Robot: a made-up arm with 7 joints.
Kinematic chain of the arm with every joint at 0, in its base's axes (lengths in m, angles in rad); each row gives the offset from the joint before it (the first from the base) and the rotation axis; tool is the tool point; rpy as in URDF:
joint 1: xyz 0 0 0.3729 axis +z
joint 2: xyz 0 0 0 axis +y
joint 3: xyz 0 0 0.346 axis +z
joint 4: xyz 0.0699 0 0 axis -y
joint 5: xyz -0.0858 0 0.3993 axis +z
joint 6: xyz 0 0 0 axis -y
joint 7: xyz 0.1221 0 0 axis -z
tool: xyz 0 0 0 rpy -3.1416 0 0
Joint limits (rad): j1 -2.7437..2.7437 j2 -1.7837..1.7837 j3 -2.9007..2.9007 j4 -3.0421..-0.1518 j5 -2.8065..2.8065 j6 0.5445..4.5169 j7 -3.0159..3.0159
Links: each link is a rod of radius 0.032 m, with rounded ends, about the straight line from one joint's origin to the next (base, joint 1, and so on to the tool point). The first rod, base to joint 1, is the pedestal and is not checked.
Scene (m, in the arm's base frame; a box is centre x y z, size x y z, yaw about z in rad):
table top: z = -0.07
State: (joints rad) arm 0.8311 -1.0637 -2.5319 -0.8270 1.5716 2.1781 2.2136
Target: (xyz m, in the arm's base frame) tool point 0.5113 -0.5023 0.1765
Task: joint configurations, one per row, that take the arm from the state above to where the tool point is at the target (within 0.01 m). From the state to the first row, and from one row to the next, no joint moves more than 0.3 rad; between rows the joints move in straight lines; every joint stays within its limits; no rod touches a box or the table.
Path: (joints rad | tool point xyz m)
1: 1.1224 -1.1328 -2.4006 -1.0372 1.5989 2.1572 2.2136 | -0.1008 -0.8086 0.3107
2: 1.4137 -1.2020 -2.2694 -1.2474 1.6263 2.1362 2.2136 | 0.2450 -0.7303 0.2246
3: 1.7050 -1.2711 -2.1381 -1.4576 1.6536 2.1153 2.2136 | 0.5113 -0.5023 0.1765

